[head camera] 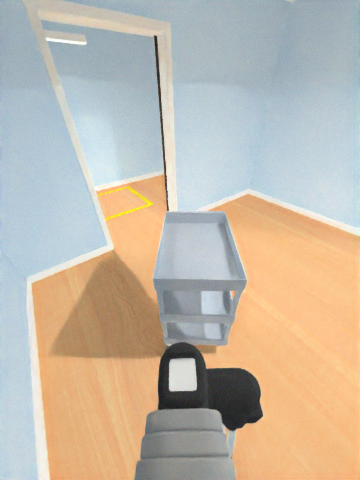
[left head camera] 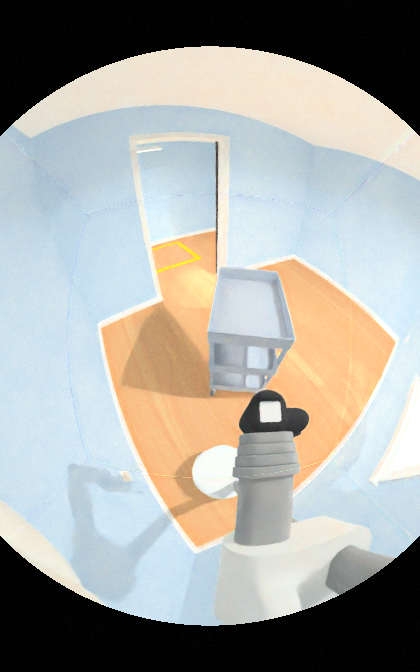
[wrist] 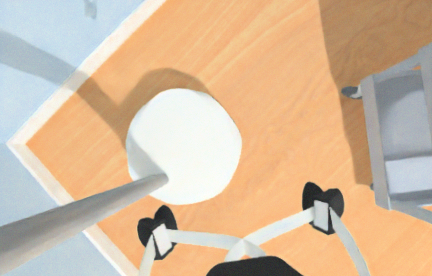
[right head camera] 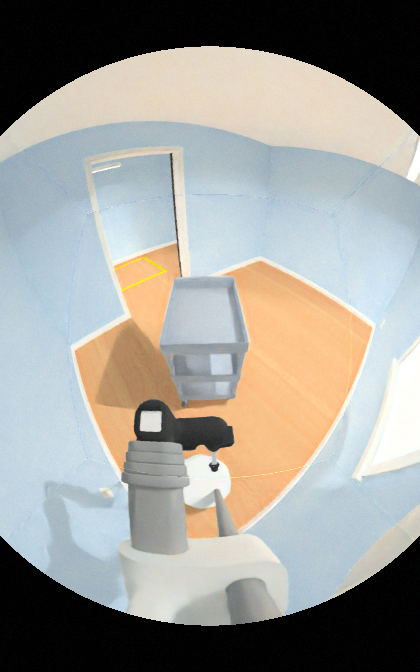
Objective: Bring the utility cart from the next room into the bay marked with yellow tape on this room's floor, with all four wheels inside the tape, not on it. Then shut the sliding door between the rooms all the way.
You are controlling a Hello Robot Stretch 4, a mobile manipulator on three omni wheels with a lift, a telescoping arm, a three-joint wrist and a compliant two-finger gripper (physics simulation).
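Seen in the pictures: gripper, fingertip midpoint: [wrist: 238, 210]; robot's base, origin of the base link: [wrist: 189, 147].
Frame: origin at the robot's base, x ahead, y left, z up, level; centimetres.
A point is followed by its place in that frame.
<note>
The grey utility cart [head camera: 195, 250] {x 95.4, y -9.8, z 76.6 cm} [left head camera: 250, 305] [right head camera: 205, 315] stands upright in this room, ahead of me, with its near short end toward me. Its lower frame [wrist: 377, 150] {x 66.2, y -12.0, z 16.1 cm} and a caster show at the right of the wrist view. My gripper [wrist: 238, 210] {x 16.9, y -8.7, z 86.1 cm} is open over bare floor, with its fingers apart and away from the cart. The head camera hides its fingertips. The yellow tape bay [head camera: 151, 203] {x 322.6, y 52.0, z -2.7 cm} [left head camera: 200, 258] [right head camera: 166, 270] lies beyond the doorway, partly cut off by the left jamb. The doorway stands open; a dark vertical strip [head camera: 160, 100] {x 262.1, y 17.1, z 151.2 cm} runs along its right jamb. No door panel is clearly visible.
The door frame [head camera: 169, 125] {x 249.5, y 8.1, z 128.9 cm} [left head camera: 223, 200] [right head camera: 182, 210] stands beyond the cart, ahead and left. Blue walls with white skirting enclose the room. My white round base [wrist: 195, 135] {x 5.7, y 3.0, z 18.7 cm} [left head camera: 215, 472] [right head camera: 200, 485] is near a wall corner. A bright white panel [left head camera: 407, 445] [right head camera: 390, 440] is at right.
</note>
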